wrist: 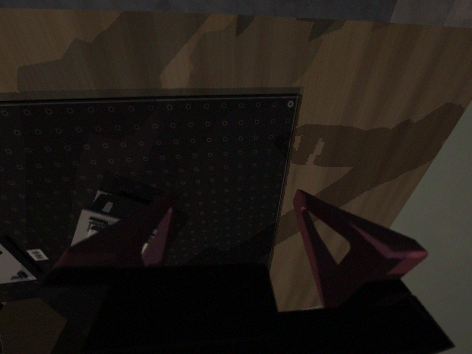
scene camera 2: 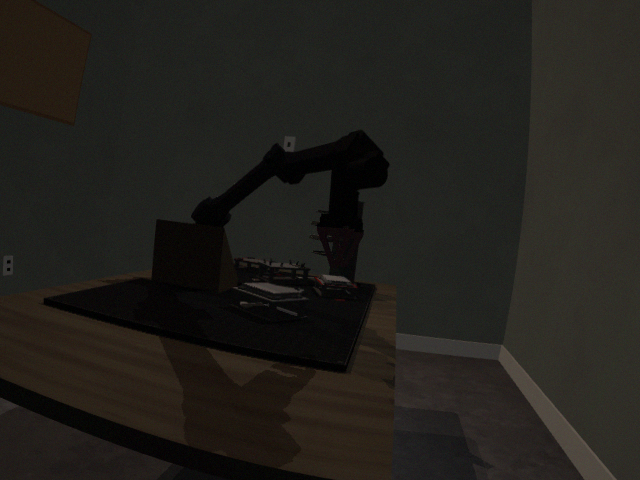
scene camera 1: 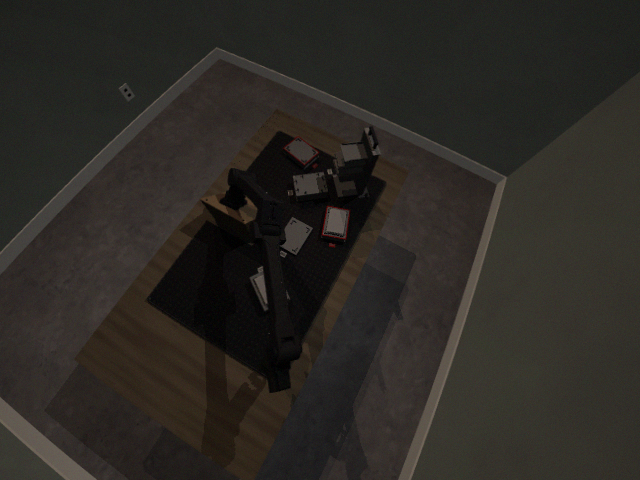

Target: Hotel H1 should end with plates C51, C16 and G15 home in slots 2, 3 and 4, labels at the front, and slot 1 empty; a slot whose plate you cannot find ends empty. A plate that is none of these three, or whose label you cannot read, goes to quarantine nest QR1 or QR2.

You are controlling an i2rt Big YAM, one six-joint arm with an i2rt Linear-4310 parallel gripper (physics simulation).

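Places are measured from the arm's base along level axes (x ahead, y left, z up), in millimetres.
Pixels of known places: gripper, fingertip midpoint: (wrist: 237,194) (scene camera 2: 339,267); arm's base, origin of the base link: (scene camera 2: 191,248) (scene camera 1: 233,203).
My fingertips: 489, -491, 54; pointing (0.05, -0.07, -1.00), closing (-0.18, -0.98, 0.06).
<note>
For each thing: its top centre in the pictures, then the offset to it from my fingertips, as dx, dy, dz. "spot": a spot on its surface instead. Level surfaces: height alone.
- nest, surface spot: (scene camera 1: 259,290) spot: -201, +185, -104
- pale pad, surface spot: (scene camera 1: 296,235) spot: -171, +498, -148
- black mat, its level: dz -160
- wooden table, its level: dz -173
My gripper (scene camera 1: 279,383) (scene camera 2: 339,253) (wrist: 237,194) is open and empty, fingers pointing down, high above the front right part of the black mat. The hotel (scene camera 1: 368,170) (scene camera 2: 321,238) stands tall at the back right; its slots cannot be told apart, and my gripper partly hides it in scene camera 2. A pale plate or nest (scene camera 1: 258,290) lies near the mat's front, partly under the arm. A pale pad (scene camera 1: 296,235) with black corner marks lies behind it. Two red-rimmed nests (scene camera 1: 301,150) (scene camera 1: 336,222) lie behind and right. No plate label is readable.
A wooden wedge block (scene camera 1: 227,215) (scene camera 2: 188,254) (wrist: 30,322) stands at the left by the arm's base. A pegged raised stand (scene camera 1: 310,184) (scene camera 2: 279,265) stands before the hotel. The black mat (scene camera 1: 180,289) (scene camera 2: 170,315) (wrist: 215,165) lies on the wooden table (scene camera 1: 134,356) (scene camera 2: 77,351).
</note>
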